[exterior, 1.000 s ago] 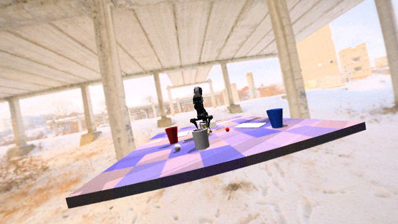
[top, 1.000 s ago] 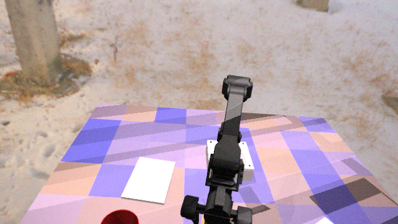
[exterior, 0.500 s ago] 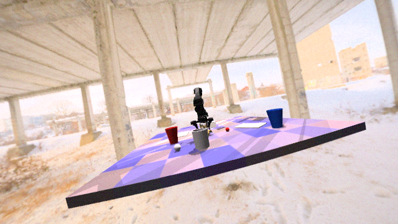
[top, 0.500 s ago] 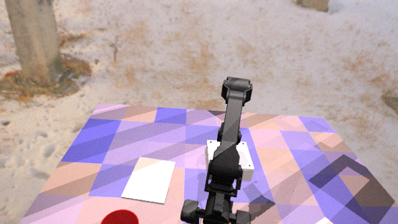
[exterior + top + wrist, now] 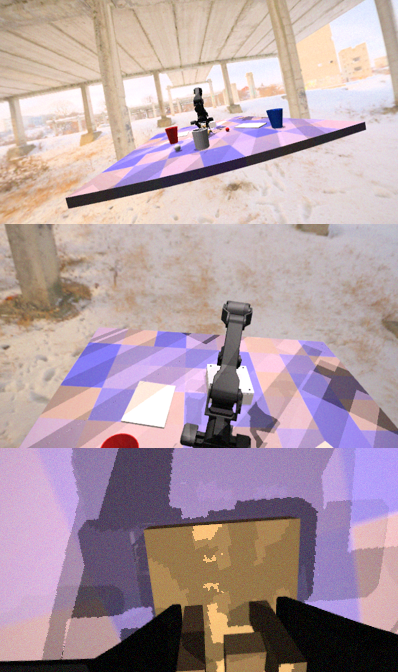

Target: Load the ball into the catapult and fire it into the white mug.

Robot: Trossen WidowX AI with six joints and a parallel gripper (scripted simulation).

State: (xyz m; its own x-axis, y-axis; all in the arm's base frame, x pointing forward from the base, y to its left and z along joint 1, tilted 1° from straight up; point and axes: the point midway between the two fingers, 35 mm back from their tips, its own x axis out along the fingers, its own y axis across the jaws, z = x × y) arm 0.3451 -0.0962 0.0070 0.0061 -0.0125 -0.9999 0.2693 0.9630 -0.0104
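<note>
My gripper tip is now 6 cm short of the red ball, 18 cm to the right of it and 2 cm above it. From my gripper tip the other things lie so: red cup: 3 cm ahead, 25 cm to the right; tan wooden catapult: 6 cm behind, 4 cm to the left, 2 cm above; white mug: 27 cm ahead, 7 cm to the right.
</note>
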